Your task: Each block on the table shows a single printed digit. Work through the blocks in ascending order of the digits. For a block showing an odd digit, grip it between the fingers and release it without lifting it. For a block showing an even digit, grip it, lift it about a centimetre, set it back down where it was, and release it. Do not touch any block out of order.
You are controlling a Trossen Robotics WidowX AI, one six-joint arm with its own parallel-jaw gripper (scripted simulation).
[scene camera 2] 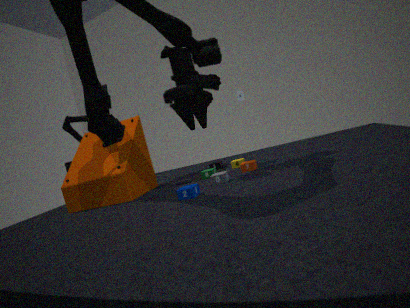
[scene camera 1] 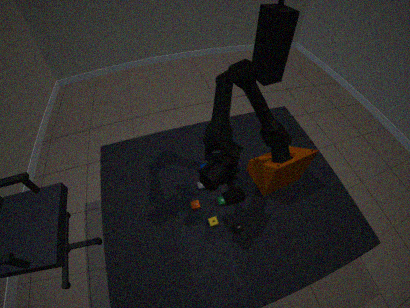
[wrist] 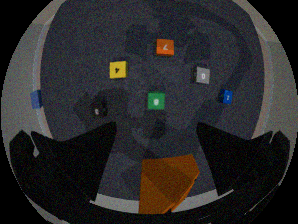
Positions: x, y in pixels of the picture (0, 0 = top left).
Scene:
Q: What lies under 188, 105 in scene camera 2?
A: My gripper.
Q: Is my gripper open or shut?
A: Open.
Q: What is my gripper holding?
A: Nothing.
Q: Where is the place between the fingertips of my gripper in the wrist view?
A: At 157, 126

